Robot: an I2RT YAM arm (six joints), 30 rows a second.
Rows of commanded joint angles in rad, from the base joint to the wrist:
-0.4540, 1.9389, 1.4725, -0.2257, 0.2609, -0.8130
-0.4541, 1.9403, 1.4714, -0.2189, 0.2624, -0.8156
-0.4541, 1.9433, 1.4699, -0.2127, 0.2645, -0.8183
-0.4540, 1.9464, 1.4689, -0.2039, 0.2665, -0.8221
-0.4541, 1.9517, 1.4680, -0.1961, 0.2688, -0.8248
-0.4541, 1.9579, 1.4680, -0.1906, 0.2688, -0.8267
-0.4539, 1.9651, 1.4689, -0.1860, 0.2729, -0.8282
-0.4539, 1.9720, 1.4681, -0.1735, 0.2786, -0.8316
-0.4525, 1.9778, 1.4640, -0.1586, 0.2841, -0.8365
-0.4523, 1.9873, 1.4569, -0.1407, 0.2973, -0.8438
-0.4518, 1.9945, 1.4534, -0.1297, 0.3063, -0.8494
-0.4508, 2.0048, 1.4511, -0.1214, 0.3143, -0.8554
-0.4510, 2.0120, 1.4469, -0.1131, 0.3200, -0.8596
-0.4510, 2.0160, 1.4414, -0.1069, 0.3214, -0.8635
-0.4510, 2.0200, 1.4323, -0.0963, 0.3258, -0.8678
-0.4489, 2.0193, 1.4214, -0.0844, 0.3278, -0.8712
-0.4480, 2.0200, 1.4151, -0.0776, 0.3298, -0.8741
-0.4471, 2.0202, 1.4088, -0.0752, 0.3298, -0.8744
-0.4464, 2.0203, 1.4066, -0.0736, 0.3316, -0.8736
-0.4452, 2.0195, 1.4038, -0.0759, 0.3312, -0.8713
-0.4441, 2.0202, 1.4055, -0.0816, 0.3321, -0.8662
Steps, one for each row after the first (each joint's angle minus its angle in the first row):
-0.0001, 0.0014, -0.0011, 0.0068, 0.0015, -0.0026
-0.0001, 0.0044, -0.0026, 0.0130, 0.0036, -0.0053
0.0000, 0.0075, -0.0036, 0.0218, 0.0056, -0.0091
-0.0001, 0.0128, -0.0045, 0.0296, 0.0079, -0.0118
-0.0001, 0.0190, -0.0045, 0.0351, 0.0079, -0.0137
0.0001, 0.0262, -0.0036, 0.0397, 0.0120, -0.0152
0.0001, 0.0331, -0.0044, 0.0522, 0.0177, -0.0186
0.0015, 0.0389, -0.0085, 0.0671, 0.0232, -0.0235
0.0017, 0.0484, -0.0156, 0.0850, 0.0364, -0.0308
0.0022, 0.0556, -0.0191, 0.0960, 0.0454, -0.0364
0.0032, 0.0659, -0.0214, 0.1043, 0.0534, -0.0424
0.0030, 0.0731, -0.0256, 0.1126, 0.0591, -0.0466
0.0030, 0.0771, -0.0311, 0.1188, 0.0605, -0.0505
0.0030, 0.0811, -0.0402, 0.1294, 0.0649, -0.0548
0.0051, 0.0804, -0.0511, 0.1413, 0.0669, -0.0582
0.0060, 0.0811, -0.0574, 0.1481, 0.0689, -0.0611
0.0069, 0.0813, -0.0637, 0.1505, 0.0689, -0.0614
0.0076, 0.0814, -0.0659, 0.1521, 0.0707, -0.0606
0.0088, 0.0806, -0.0687, 0.1498, 0.0703, -0.0583
0.0099, 0.0813, -0.0670, 0.1441, 0.0712, -0.0532

